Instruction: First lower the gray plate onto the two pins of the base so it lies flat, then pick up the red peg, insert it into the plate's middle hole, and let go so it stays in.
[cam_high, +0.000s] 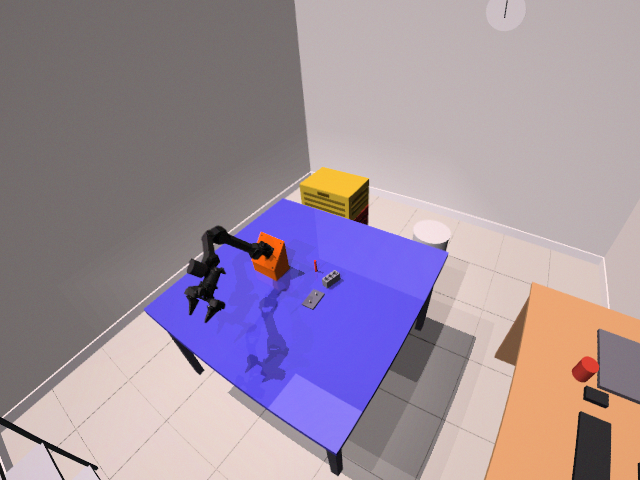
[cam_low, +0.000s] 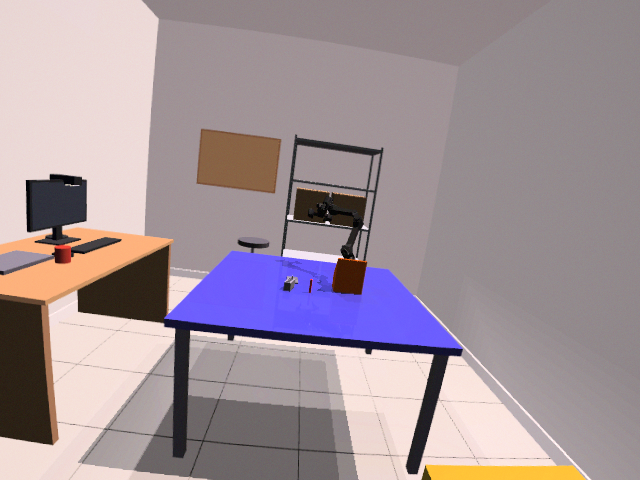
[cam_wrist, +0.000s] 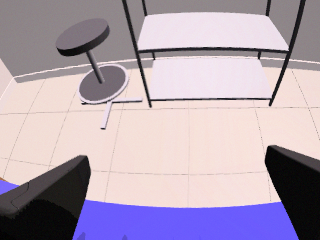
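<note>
Right now the gray plate is 710 mm to the left of my gripper tip, 310 mm below it and 60 mm ahead of it. The rest, counted from my gripper tip: red peg: 730 mm to the left, 300 mm below, 70 mm behind; base: 560 mm to the left, 330 mm below, 60 mm ahead.
</note>
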